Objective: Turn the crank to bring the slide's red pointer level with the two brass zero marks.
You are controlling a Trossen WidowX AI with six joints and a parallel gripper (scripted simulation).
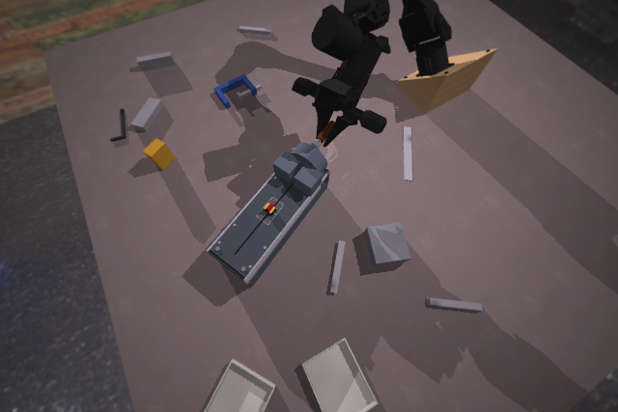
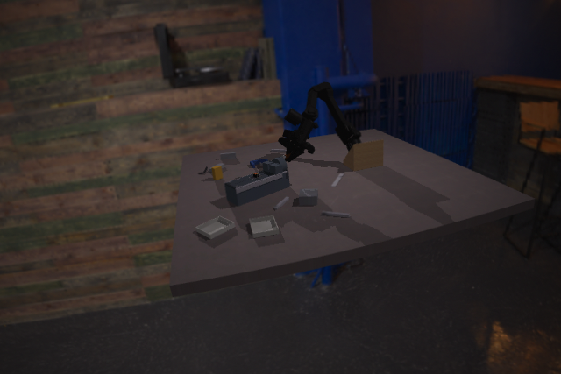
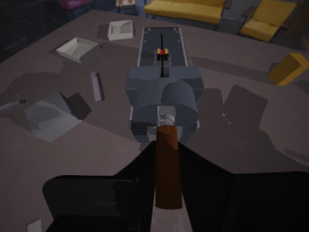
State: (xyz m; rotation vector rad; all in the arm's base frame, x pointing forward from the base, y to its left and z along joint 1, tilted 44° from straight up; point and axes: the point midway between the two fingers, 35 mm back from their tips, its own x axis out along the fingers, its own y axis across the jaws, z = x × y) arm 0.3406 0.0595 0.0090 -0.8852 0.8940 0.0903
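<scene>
Right now my gripper tip is 150 mm short of the red pointer, 60 mm to the right of it and 10 mm above it. From my gripper tip the other things lie so: grey block (220 mm to the left, 80 mm below, 10 mm behind); then blue clamp (300 mm to the right, 90 mm below, 60 mm ahead); then brown crank handle (20 mm behind, 20 mm above, 10 mm to the right).
</scene>
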